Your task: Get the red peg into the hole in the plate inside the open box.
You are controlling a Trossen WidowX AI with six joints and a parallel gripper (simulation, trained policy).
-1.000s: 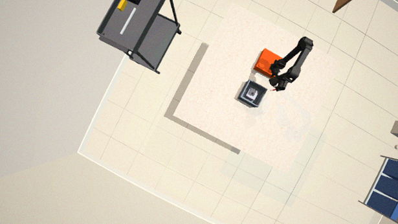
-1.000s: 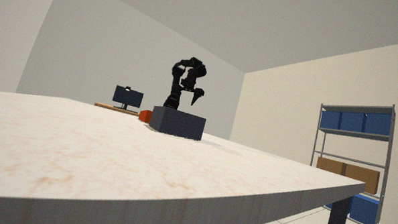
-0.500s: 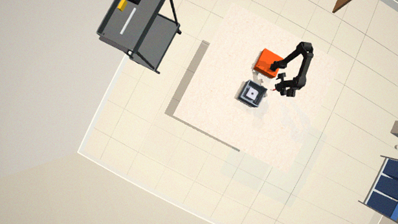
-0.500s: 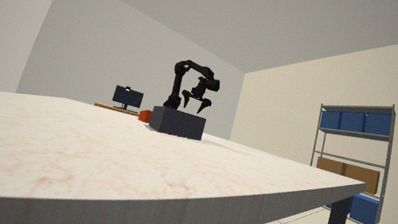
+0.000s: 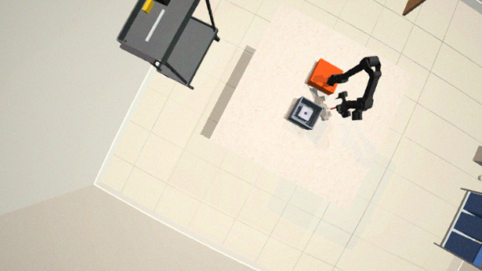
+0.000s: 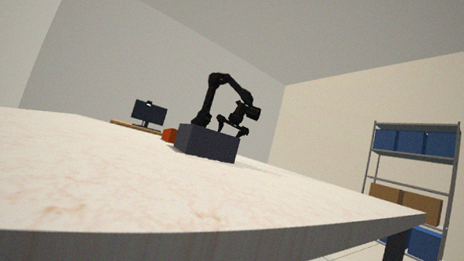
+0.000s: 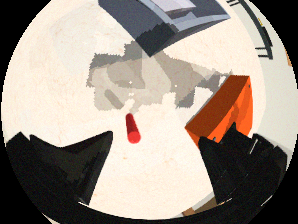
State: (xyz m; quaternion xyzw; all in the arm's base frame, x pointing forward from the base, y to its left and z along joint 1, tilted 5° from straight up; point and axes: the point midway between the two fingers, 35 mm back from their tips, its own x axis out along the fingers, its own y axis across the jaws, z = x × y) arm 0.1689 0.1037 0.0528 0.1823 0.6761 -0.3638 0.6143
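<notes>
Now: the red peg 10 mm ahead of my gripper tip, 20 mm to the left of it and 50 mm below it. The rest, counted from my gripper tip: dark box 150 mm ahead, 180 mm to the right, 70 mm below; pale plate 150 mm ahead, 180 mm to the right, 50 mm below.
</notes>
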